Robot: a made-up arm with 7 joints. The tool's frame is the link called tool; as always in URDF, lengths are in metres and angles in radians. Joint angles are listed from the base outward.
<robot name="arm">
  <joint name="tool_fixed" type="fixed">
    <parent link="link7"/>
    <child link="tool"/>
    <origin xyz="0.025 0.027 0.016" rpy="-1.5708 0 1.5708"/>
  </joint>
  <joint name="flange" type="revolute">
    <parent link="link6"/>
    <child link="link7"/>
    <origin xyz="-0.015 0.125 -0.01" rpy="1.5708 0 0"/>
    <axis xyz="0 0 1"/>
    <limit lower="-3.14" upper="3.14"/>
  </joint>
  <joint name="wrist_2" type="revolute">
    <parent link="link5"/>
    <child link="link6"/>
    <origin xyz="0.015 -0.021 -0.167" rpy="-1.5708 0 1.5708"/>
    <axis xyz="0 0 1"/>
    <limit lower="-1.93" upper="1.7"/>
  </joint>
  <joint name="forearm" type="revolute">
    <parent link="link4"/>
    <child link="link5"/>
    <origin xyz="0.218 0.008 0.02" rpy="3.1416 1.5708 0"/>
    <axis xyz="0 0 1"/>
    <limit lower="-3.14" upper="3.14"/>
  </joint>
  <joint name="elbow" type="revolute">
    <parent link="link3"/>
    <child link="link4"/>
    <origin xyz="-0.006 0.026 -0.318" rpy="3.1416 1.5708 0"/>
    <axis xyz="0 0 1"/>
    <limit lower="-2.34" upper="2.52"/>
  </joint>
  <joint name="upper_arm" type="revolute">
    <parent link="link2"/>
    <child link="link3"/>
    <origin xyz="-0.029 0.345 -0.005" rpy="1.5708 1.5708 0"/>
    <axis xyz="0 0 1"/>
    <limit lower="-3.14" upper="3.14"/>
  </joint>
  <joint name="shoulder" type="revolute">
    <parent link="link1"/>
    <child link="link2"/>
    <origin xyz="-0.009 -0.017 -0.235" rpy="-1.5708 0 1.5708"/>
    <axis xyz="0 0 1"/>
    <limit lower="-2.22" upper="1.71"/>
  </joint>
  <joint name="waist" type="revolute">
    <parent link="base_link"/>
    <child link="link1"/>
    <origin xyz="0.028 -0.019 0.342" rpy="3.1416 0 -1.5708"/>
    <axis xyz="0 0 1"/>
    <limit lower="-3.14" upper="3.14"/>
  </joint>
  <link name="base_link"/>
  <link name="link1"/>
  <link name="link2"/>
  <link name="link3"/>
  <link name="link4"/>
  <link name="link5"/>
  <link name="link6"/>
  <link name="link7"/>
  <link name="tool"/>
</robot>
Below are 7 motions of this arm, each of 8 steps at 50 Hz.
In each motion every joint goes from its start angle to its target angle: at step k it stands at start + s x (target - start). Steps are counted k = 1, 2, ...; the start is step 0. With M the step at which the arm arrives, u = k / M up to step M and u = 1 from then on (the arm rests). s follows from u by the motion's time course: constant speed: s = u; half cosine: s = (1 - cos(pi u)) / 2; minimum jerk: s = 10 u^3 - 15 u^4 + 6 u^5.
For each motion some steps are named. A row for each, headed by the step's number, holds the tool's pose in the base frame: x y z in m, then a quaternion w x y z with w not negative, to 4 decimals.
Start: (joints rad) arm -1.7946 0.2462 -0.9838 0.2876 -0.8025 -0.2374 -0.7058
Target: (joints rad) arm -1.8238 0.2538 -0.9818 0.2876 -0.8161 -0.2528 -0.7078
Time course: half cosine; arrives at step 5
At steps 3, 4, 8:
3: -0.1604 0.3400 1.6440 0.8194 0.5262 -0.2148 -0.0749
4: -0.1632 0.3408 1.6431 0.8213 0.5252 -0.2111 -0.0719
8: -0.1643 0.3411 1.6427 0.8220 0.5247 -0.2097 -0.0707

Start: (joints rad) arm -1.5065 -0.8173 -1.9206 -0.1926 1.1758 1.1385 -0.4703
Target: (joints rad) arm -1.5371 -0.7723 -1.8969 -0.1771 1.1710 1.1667 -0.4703
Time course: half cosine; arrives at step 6
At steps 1, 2, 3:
1: 0.0203 -0.7208 1.4344 0.1856 0.4665 -0.7406 -0.4466
2: 0.0235 -0.7138 1.4397 0.1874 0.4656 -0.7433 -0.4422
3: 0.0277 -0.7041 1.4470 0.1899 0.4645 -0.7470 -0.4361

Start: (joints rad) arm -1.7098 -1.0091 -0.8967 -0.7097 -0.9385 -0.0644 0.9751
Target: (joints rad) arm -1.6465 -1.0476 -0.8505 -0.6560 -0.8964 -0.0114 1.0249
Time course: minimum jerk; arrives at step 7
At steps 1, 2, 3, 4, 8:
1: 0.3785 -0.9756 0.9445 0.3483 0.3226 0.0912 -0.8754
2: 0.3673 -0.9824 0.9413 0.3392 0.3178 0.0868 -0.8812
3: 0.3464 -0.9945 0.9354 0.3222 0.3088 0.0789 -0.8914
4: 0.3214 -1.0079 0.9286 0.3018 0.2976 0.0698 -0.9030
8: 0.2858 -1.0252 0.9192 0.2731 0.2814 0.0576 -0.9181

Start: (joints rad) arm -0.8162 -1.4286 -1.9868 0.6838 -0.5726 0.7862 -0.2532
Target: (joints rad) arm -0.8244 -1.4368 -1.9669 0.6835 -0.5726 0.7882 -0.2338
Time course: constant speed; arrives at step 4
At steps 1, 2, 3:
1: -0.8466 -0.5343 0.5459 0.4256 -0.5903 0.6726 -0.1344
2: -0.8460 -0.5353 0.5451 0.4281 -0.5901 0.6719 -0.1306
3: -0.8453 -0.5363 0.5443 0.4307 -0.5898 0.6713 -0.1267

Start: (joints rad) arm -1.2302 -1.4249 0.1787 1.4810 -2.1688 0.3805 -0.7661
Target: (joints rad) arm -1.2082 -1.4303 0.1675 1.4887 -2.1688 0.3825 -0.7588
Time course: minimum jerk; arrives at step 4
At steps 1, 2, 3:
1: -0.1697 -0.5922 1.1748 0.6229 0.7247 -0.2547 -0.1481
2: -0.1766 -0.5897 1.1734 0.6222 0.7232 -0.2599 -0.1496
3: -0.1835 -0.5870 1.1720 0.6214 0.7216 -0.2651 -0.1511

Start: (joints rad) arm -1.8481 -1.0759 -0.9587 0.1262 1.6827 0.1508 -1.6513
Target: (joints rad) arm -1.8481 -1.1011 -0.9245 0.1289 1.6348 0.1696 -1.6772
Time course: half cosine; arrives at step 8
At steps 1, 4, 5, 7, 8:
1: 0.3021 -0.9748 1.1439 0.2624 0.4558 -0.2386 -0.8164
4: 0.3042 -0.9797 1.1341 0.2664 0.4623 -0.2342 -0.8127
5: 0.3051 -0.9817 1.1300 0.2680 0.4650 -0.2325 -0.8111
7: 0.3064 -0.9845 1.1242 0.2703 0.4688 -0.2299 -0.8089
8: 0.3065 -0.9849 1.1234 0.2706 0.4693 -0.2296 -0.8086

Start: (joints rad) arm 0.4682 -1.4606 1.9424 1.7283 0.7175 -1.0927 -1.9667
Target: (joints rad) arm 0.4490 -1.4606 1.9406 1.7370 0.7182 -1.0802 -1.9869
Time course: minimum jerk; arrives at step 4
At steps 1, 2, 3, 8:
1: -0.7487 -0.0721 0.5595 0.5370 0.2560 0.0798 0.7998
2: -0.7469 -0.0794 0.5590 0.5309 0.2515 0.0821 0.8051
3: -0.7451 -0.0866 0.5586 0.5246 0.2470 0.0843 0.8103
8: -0.7446 -0.0885 0.5585 0.5230 0.2458 0.0849 0.8117

